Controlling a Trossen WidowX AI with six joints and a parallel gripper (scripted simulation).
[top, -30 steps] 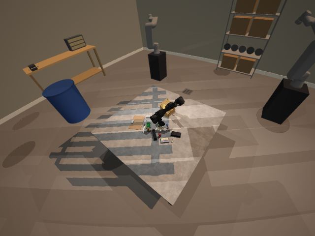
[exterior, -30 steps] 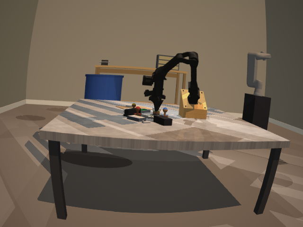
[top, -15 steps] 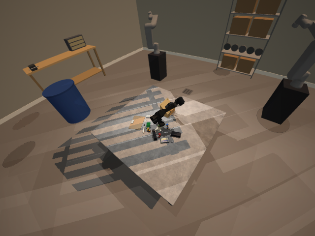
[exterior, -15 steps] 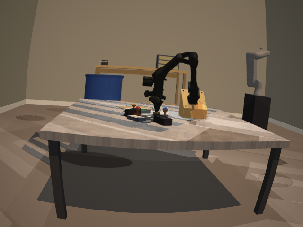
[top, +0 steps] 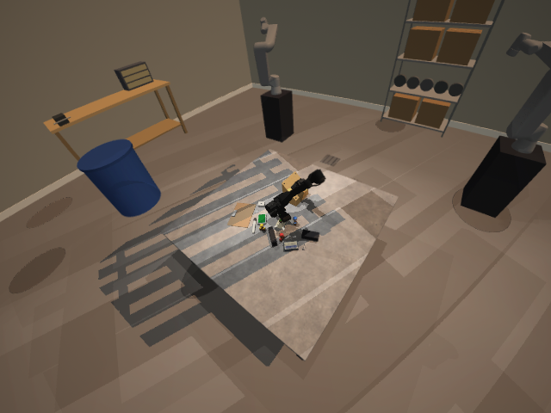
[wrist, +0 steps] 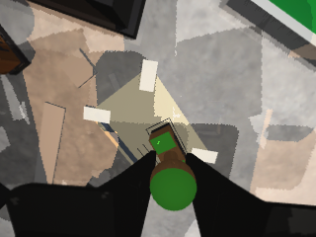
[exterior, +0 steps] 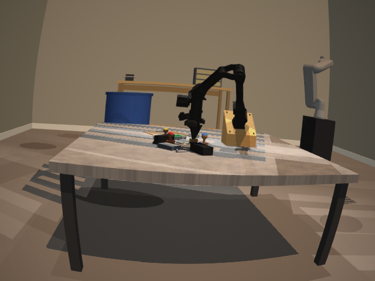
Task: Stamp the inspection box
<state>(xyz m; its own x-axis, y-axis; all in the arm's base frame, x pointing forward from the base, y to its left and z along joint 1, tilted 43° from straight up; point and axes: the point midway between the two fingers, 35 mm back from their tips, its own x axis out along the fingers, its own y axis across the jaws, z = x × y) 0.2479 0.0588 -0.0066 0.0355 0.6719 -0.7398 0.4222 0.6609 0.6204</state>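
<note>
Now: the green-knobbed PASS stamp right at my gripper tip. Round my gripper tip: blue-knobbed stamp (9 cm to the left, 3 cm behind); green ink pad (13 cm to the right, 7 cm ahead, 2 cm below); cream card (3 cm below, 1 cm to the left, 1 cm ahead).
</note>
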